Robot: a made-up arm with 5 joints. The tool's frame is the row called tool. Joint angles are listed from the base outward. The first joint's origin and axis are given. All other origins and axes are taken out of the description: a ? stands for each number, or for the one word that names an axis. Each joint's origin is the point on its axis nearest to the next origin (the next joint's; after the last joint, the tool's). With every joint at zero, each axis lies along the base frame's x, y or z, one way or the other. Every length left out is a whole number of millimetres.
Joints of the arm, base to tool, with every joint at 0 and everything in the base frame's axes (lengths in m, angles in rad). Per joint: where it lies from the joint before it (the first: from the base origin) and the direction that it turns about. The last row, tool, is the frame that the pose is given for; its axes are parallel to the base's.
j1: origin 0 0 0.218 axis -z
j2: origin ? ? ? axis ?
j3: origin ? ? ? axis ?
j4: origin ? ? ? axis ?
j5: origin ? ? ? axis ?
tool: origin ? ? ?
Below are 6 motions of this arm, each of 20 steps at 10 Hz.
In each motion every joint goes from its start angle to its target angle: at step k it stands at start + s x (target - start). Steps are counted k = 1, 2, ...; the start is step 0. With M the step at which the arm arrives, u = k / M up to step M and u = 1 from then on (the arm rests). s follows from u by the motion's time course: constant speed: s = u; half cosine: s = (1 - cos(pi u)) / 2; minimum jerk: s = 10 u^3 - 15 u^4 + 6 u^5.
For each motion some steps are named. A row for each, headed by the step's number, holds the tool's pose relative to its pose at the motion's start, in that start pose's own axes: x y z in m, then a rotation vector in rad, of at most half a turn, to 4 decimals.
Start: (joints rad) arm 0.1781 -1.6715 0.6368 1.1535 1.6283
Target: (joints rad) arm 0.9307 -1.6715 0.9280 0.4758 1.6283
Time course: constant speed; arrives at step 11
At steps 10, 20:
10: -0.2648 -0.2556 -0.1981 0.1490 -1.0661 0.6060
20: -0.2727 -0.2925 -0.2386 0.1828 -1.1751 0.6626

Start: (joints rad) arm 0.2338 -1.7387 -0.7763 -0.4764 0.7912
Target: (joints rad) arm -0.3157 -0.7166 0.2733 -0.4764 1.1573
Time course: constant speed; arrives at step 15
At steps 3, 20:
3: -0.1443 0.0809 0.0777 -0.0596 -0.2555 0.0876
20: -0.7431 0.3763 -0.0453 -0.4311 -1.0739 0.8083

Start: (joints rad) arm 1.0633 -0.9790 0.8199 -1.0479 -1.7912
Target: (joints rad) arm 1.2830 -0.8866 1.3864 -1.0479 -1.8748
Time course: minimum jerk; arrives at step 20
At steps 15, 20:
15: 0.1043 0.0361 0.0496 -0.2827 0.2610 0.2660
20: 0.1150 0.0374 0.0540 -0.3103 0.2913 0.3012

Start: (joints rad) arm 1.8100 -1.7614 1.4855 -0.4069 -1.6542
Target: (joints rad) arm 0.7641 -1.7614 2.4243 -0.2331 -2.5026
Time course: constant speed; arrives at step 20
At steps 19, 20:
19: -0.5800 -0.1421 -0.6343 -1.0455 -0.7504 1.1913
20: -0.5863 -0.1516 -0.6739 -1.1358 -0.7530 1.2280

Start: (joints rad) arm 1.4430 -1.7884 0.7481 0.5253 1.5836
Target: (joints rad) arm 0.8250 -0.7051 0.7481 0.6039 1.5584
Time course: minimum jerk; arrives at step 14
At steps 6, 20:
6: -0.0403 0.2443 -0.0658 -0.3722 -0.1098 -0.2193
20: -0.0030 0.5460 -0.3909 -1.0895 -0.2802 -0.4244

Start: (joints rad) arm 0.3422 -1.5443 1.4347 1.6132 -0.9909
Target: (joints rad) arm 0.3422 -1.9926 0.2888 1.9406 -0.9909
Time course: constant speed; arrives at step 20
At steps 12, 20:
12: -0.2085 0.0953 -0.1260 -0.3672 -0.6163 0.3379
20: -0.2933 0.0734 -0.2443 -0.5447 -1.0693 0.5895

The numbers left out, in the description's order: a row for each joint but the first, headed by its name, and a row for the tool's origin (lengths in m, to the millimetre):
j2: xyz -0.171 -0.033 0, axis -x
j3: xyz 0 0.023 0.414, axis +z
j4: xyz 0.003 -0.005 0, axis +x
j5: xyz 0 -0.189 0.286, axis -z
tool: xyz 0.008 0.099 0

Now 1 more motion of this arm.
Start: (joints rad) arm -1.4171 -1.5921 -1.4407 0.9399 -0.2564
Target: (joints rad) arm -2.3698 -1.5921 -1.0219 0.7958 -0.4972
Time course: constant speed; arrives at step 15
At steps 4, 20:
4: 0.0871 0.1602 -0.0622 -0.2442 0.1900 0.0903
20: 0.2979 0.4449 -0.4525 -0.7923 0.8432 0.2066

